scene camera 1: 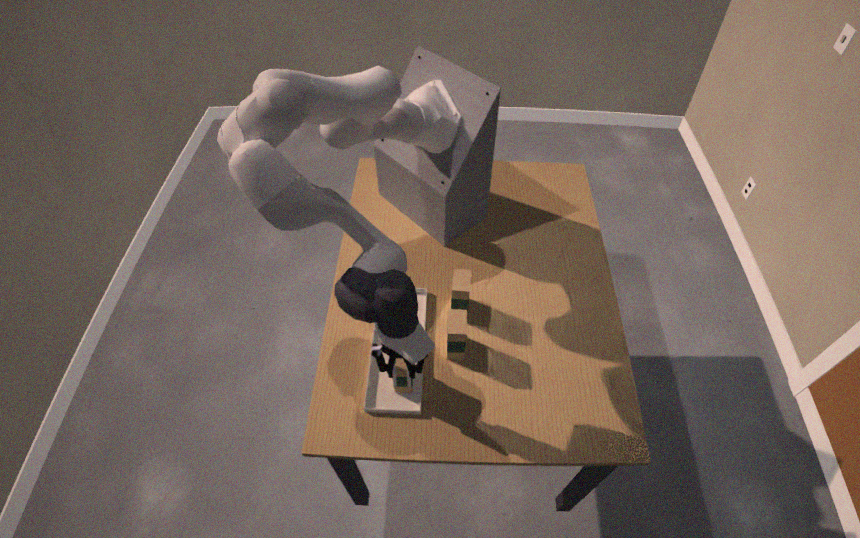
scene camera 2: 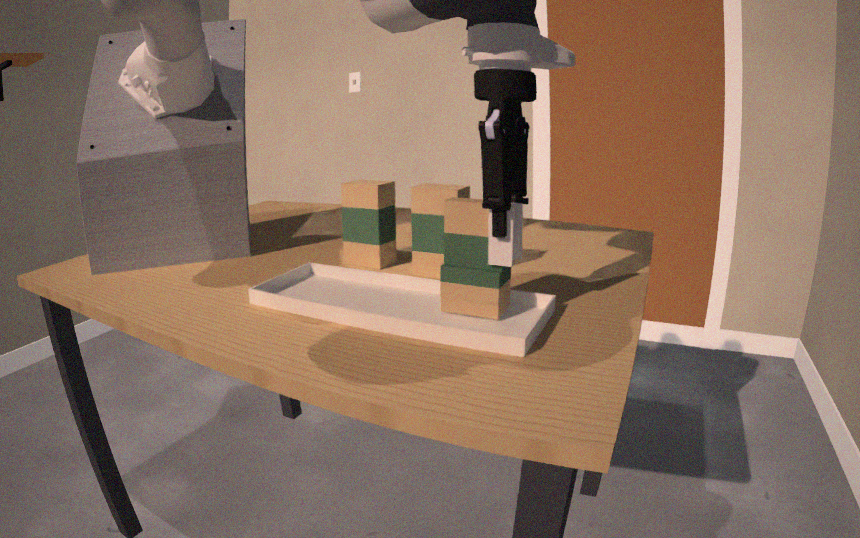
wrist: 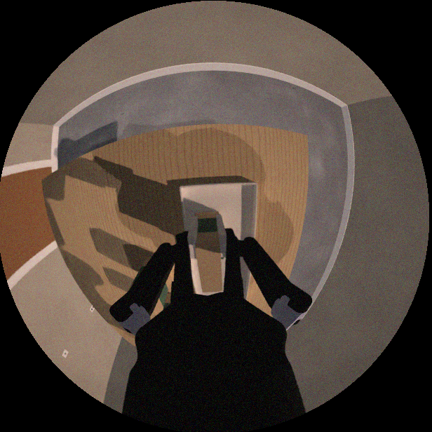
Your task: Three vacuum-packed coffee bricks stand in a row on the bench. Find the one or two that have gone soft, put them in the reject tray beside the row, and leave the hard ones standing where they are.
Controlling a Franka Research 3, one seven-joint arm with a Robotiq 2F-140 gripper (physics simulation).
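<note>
A coffee brick, tan with a green band, is upright between the fingers of my gripper, which is shut on it. In scene camera 2 its lower part juts out past the upper part. It is inside the white reject tray, at the end away from the robot base; its bottom is at or just above the tray floor. Two other bricks stand upright beside the tray: one nearer the base, and one farther along, partly hidden behind the held brick in scene camera 2.
The grey robot pedestal stands at the back of the wooden table. The tray's low walls surround the held brick. The standing bricks are close along the tray's long side. The table edge lies beyond the tray's end.
</note>
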